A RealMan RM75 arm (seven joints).
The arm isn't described. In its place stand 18 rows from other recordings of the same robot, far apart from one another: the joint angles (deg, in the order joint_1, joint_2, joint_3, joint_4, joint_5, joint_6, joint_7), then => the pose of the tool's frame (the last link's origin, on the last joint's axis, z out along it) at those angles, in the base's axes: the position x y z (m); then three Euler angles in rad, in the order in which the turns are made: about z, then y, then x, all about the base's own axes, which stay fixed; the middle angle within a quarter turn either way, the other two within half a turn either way.
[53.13, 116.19, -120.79, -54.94, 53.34, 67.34, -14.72] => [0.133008 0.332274 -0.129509 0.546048 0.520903 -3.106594]
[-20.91, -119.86, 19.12, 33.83, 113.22, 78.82, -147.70] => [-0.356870 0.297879 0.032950 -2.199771 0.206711 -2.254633]
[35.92, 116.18, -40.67, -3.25, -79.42, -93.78, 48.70] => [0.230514 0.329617 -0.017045 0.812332 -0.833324 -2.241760]
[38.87, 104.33, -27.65, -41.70, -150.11, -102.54, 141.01] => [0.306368 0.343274 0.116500 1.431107 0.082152 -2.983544]
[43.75, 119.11, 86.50, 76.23, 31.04, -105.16, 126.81] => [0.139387 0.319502 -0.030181 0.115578 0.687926 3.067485]
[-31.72, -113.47, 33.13, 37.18, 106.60, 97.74, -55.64] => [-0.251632 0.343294 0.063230 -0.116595 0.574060 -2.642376]
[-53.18, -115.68, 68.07, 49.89, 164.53, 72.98, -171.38] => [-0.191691 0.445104 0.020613 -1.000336 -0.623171 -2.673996]
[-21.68, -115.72, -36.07, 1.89, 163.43, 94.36, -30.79] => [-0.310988 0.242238 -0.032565 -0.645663 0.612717 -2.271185]
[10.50, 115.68, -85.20, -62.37, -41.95, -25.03, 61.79] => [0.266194 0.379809 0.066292 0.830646 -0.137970 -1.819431]
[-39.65, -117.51, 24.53, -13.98, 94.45, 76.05, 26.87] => [-0.229660 0.317405 -0.093721 0.268016 0.600335 -2.319871]
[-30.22, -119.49, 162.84, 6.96, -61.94, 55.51, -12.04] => [-0.317544 0.331762 -0.073227 -0.624257 0.123029 -2.034553]
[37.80, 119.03, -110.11, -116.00, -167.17, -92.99, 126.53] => [0.025620 0.295312 -0.001219 -0.704820 0.324192 -2.453277]
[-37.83, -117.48, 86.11, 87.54, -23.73, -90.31, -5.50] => [-0.135065 0.366749 0.018404 -0.970733 -0.528089 -2.699717]
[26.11, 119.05, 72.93, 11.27, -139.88, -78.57, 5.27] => [0.310536 0.344246 0.049724 0.839815 -0.206814 -1.252782]
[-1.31, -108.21, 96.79, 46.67, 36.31, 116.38, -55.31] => [-0.232376 0.172630 0.060823 -0.222627 1.292970 -2.821578]
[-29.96, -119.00, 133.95, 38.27, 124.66, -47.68, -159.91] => [-0.189577 0.376921 -0.071375 -0.614023 0.315318 -1.783352]
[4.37, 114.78, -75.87, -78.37, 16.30, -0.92, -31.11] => [0.304427 0.360745 0.181721 0.187703 0.199681 -1.423790]
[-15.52, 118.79, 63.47, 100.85, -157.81, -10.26, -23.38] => [0.156709 0.277555 0.034460 0.575299 -0.229171 -1.721486]
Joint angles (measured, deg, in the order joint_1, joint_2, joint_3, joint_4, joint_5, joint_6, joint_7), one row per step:
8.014, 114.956, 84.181, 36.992, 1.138, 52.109, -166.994
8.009, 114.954, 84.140, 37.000, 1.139, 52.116, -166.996
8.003, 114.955, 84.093, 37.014, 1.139, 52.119, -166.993
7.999, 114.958, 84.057, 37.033, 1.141, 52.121, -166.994
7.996, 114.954, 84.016, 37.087, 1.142, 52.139, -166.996
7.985, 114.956, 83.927, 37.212, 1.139, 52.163, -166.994
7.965, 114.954, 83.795, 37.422, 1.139, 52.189, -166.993
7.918, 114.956, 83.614, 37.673, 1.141, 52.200, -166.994
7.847, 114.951, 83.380, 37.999, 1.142, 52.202, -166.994
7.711, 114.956, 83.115, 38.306, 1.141, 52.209, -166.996
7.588, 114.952, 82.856, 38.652, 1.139, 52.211, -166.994
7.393, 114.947, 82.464, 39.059, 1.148, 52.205, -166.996
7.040, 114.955, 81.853, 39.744, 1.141, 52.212, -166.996
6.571, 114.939, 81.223, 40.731, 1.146, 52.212, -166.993
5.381, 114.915, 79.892, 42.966, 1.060, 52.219, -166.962
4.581, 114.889, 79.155, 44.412, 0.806, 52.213, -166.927
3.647, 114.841, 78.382, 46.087, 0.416, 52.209, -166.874
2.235, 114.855, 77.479, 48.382, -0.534, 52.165, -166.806
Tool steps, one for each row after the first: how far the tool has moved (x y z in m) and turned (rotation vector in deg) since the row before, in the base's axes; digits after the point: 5 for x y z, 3 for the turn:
-0.00010, -0.00004, -0.00014, -0.029, -0.006, 0.026
-0.00013, -0.00004, -0.00018, -0.036, 0.001, 0.029
-0.00015, -0.00001, -0.00013, -0.023, 0.002, 0.029
-0.00034, 0.00007, -0.00003, -0.006, 0.001, 0.079
-0.00077, 0.00015, -0.00016, -0.022, 0.015, 0.162
-0.00120, 0.00026, -0.00016, -0.024, 0.021, 0.248
-0.00132, 0.00016, -0.00034, -0.056, 0.023, 0.265
-0.00160, 0.00014, -0.00041, -0.078, 0.022, 0.323
-0.00126, -0.00031, -0.00064, -0.114, 0.024, 0.259
-0.00147, -0.00015, -0.00050, -0.095, 0.027, 0.300
-0.00160, -0.00054, -0.00096, -0.187, 0.026, 0.328
-0.00259, -0.00106, -0.00155, -0.280, 0.063, 0.529
-0.00338, -0.00112, -0.00097, -0.171, 0.116, 0.680
-0.00704, -0.00337, -0.00209, -0.364, 0.281, 1.409
-0.00435, -0.00240, -0.00112, -0.239, 0.077, 0.897
-0.00495, -0.00287, -0.00101, -0.252, 0.039, 1.037
-0.00646, -0.00478, -0.00186, -0.427, -0.154, 1.360

